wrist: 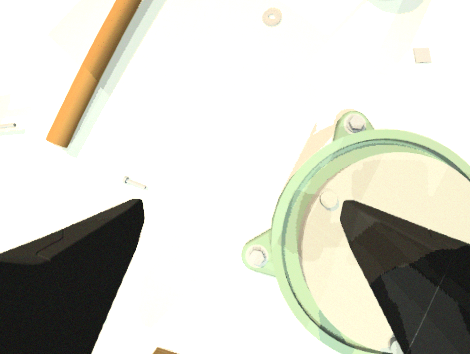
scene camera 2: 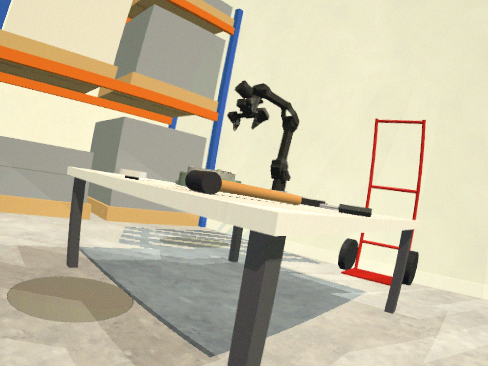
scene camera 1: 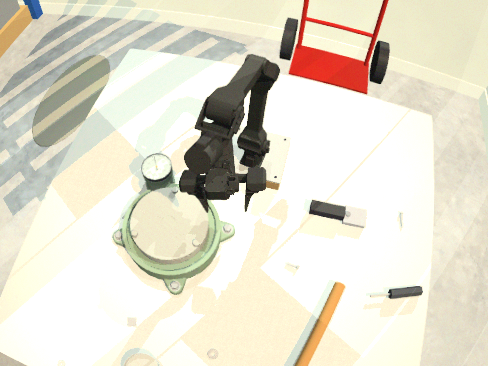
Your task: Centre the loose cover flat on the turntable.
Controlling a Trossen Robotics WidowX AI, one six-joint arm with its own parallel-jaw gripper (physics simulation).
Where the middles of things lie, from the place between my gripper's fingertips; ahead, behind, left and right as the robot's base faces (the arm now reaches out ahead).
The cover (scene camera 1: 168,226) is 200 mm below my hand, 170 mm to the right of it and 10 mm ahead of it. Round my hand: turntable (scene camera 1: 157,170) (220 mm below, 170 mm to the right, 10 mm behind); hammer (scene camera 2: 207,182) (300 mm to the left, 250 mm below, 190 mm ahead).
